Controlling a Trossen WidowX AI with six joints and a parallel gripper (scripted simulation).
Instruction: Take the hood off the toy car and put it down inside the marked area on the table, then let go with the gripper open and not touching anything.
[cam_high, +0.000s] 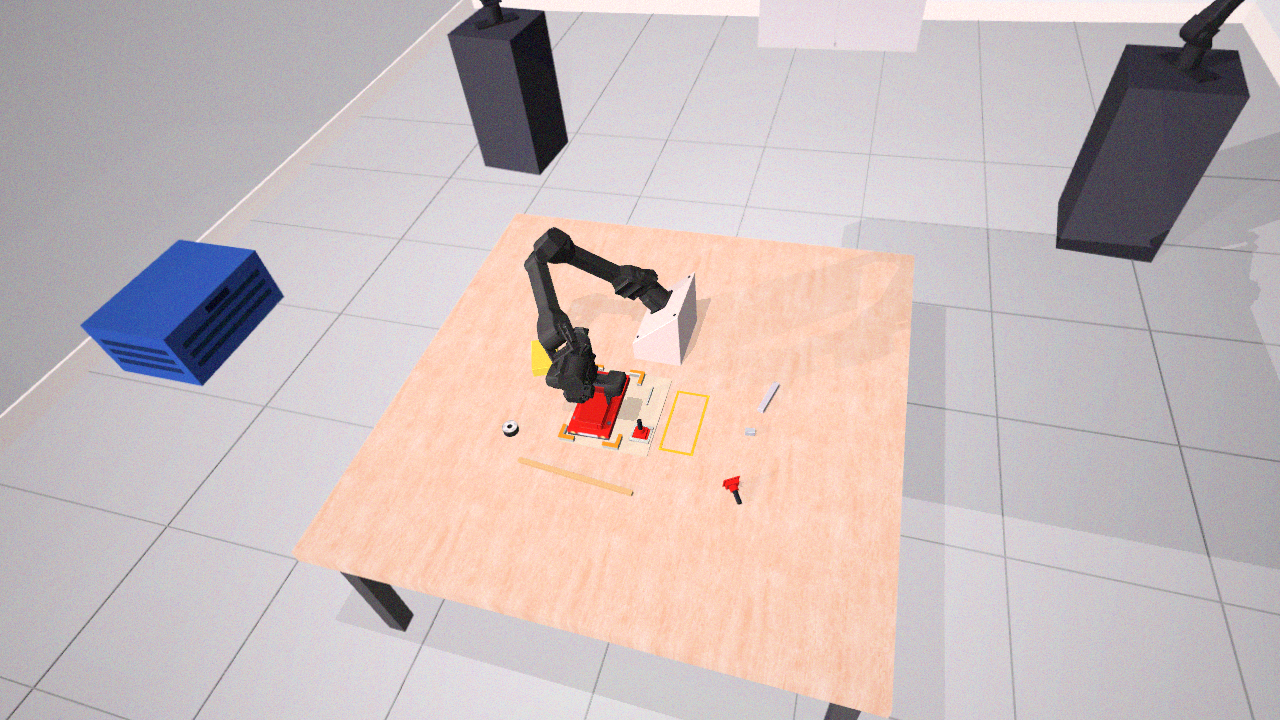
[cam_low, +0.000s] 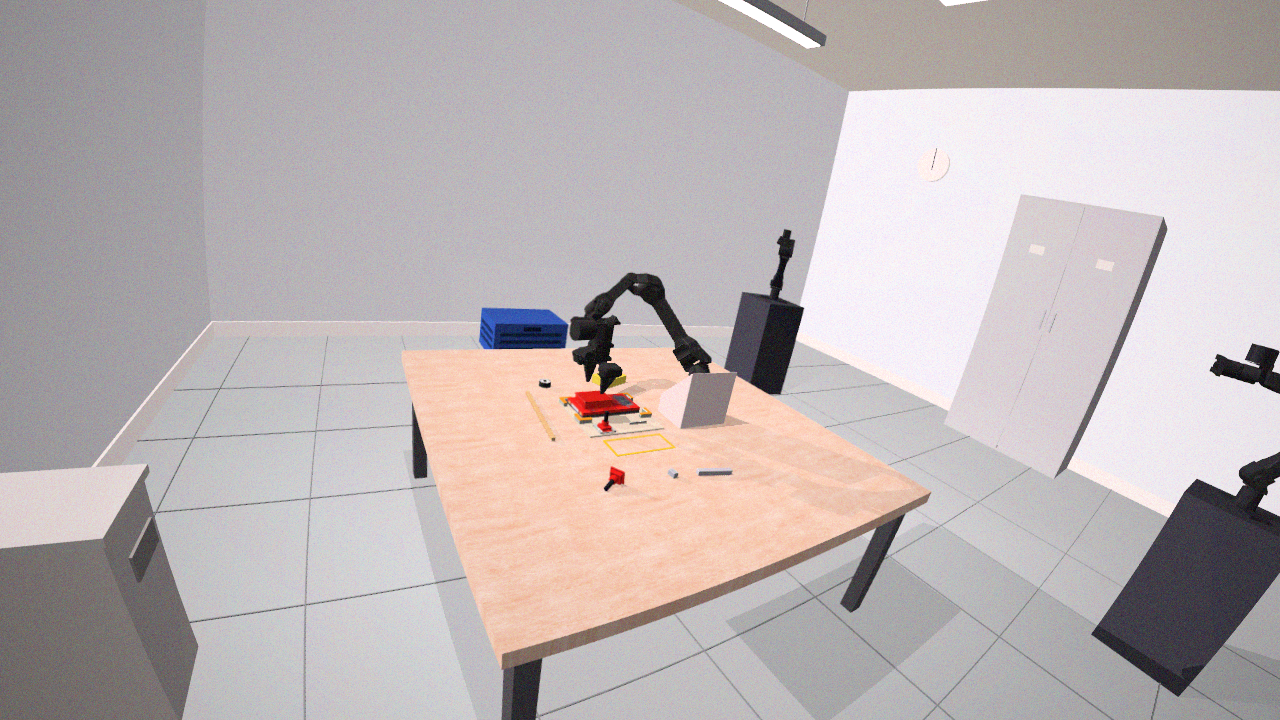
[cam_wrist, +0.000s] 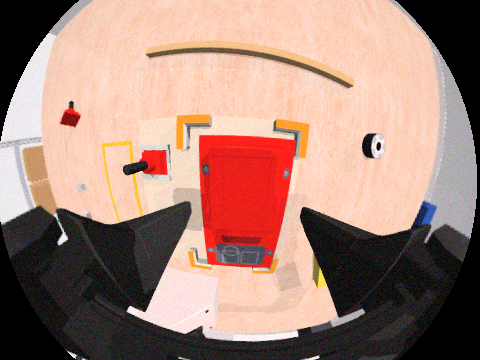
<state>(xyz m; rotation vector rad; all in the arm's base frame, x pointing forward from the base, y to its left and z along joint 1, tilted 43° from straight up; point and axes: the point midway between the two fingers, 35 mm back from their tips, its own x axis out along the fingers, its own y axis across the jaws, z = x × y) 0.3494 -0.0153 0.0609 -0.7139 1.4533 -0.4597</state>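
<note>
Now: the red hood 4 cm below my gripper tip. Round my gripper tip: black wheel 10 cm ahead, 19 cm to the right, 7 cm below; wooden stick 17 cm ahead, 3 cm to the left, 7 cm below; yellow block 14 cm behind, 22 cm to the right, 6 cm below.
</note>
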